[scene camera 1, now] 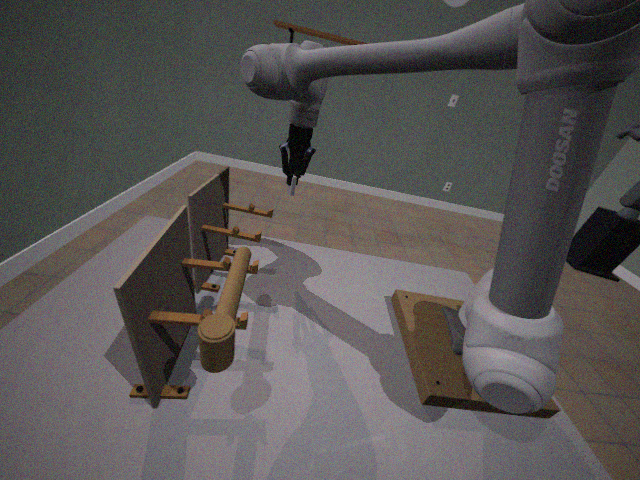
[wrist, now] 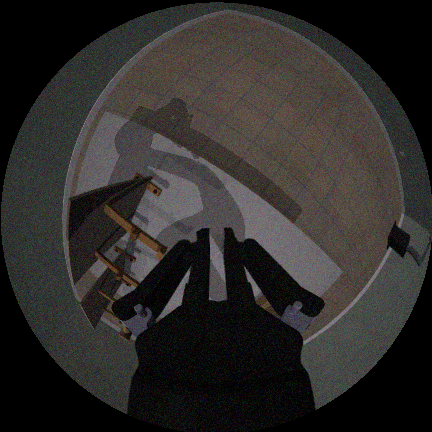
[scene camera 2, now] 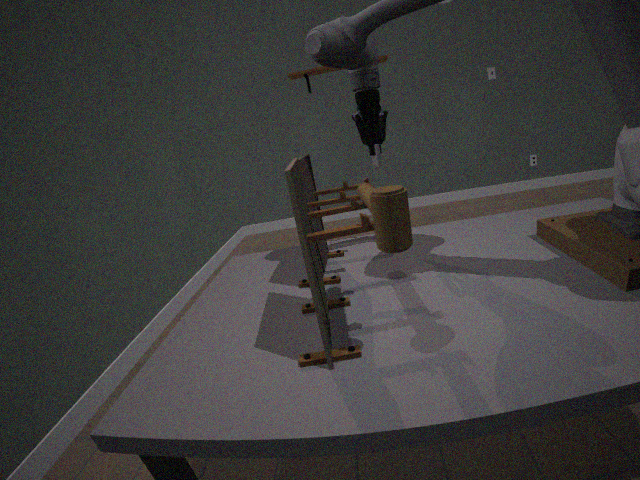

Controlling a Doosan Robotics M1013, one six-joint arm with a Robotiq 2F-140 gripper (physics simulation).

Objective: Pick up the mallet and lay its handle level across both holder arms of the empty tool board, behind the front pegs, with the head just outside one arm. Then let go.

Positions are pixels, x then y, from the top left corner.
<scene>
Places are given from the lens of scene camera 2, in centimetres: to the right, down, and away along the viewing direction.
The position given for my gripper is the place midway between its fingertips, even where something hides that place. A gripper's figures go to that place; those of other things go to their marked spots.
my gripper (scene camera 2: 377, 165): 18, -24, 105
wooden mallet (scene camera 2: 389, 206): 9, -4, 43
tool board (scene camera 2: 302, 216): -3, -4, 51
The marked spots on the tool board and the wooden mallet are 14 cm apart.
</scene>
